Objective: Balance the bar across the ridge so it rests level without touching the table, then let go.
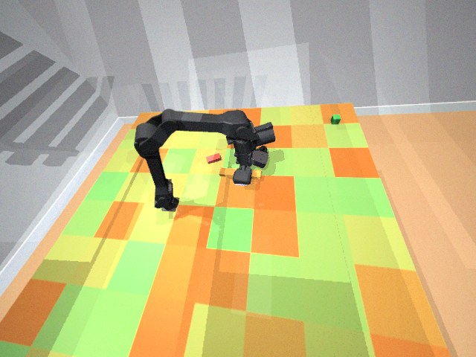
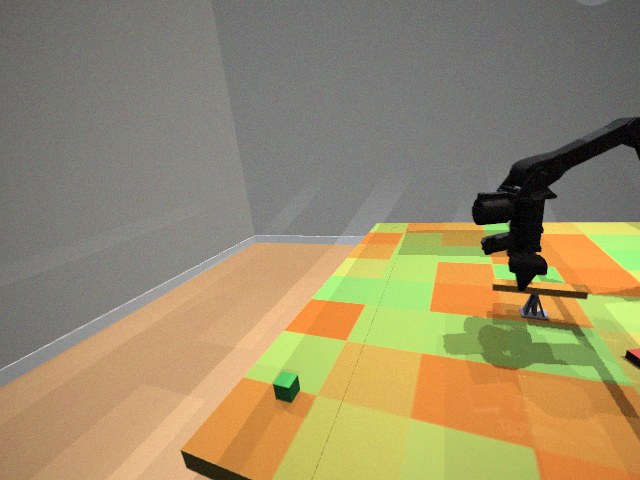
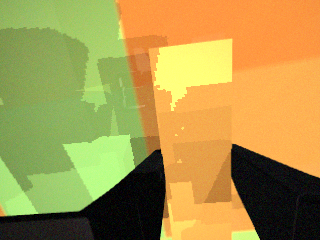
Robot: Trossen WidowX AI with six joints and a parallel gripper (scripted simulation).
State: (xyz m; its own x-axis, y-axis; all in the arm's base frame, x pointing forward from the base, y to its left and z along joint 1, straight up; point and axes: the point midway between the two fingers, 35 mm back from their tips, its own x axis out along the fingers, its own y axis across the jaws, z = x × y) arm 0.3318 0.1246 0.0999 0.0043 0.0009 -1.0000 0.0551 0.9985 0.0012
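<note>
The orange bar lies 30 mm behind my gripper tip. Round my gripper tip: red block: 190 mm behind, 130 mm to the left, 60 mm below; then green cube: 410 mm ahead, 380 mm to the left, 50 mm below.
</note>
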